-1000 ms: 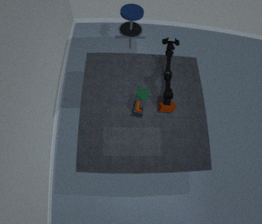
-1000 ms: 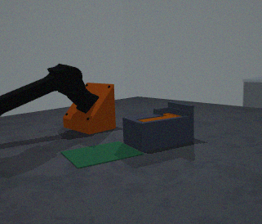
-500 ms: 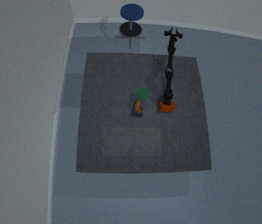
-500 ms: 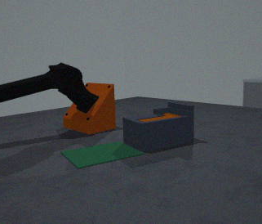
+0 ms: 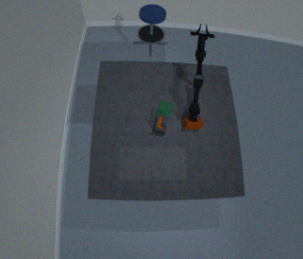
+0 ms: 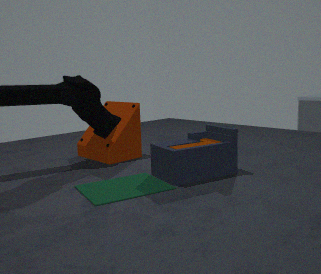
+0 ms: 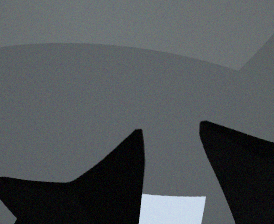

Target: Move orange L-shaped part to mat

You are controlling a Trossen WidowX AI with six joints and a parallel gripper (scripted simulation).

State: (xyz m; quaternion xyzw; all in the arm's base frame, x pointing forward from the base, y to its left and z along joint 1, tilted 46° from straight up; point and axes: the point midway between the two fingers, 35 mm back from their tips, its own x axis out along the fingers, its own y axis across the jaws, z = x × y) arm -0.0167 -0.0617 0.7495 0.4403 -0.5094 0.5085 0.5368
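Right now my gripper tip is 67 cm to the right of the orange l-shaped part, 53 cm above it and 22 cm short of it. Also, from my gripper tip: green mat (60 cm below, 51 cm to the left, 20 cm ahead).
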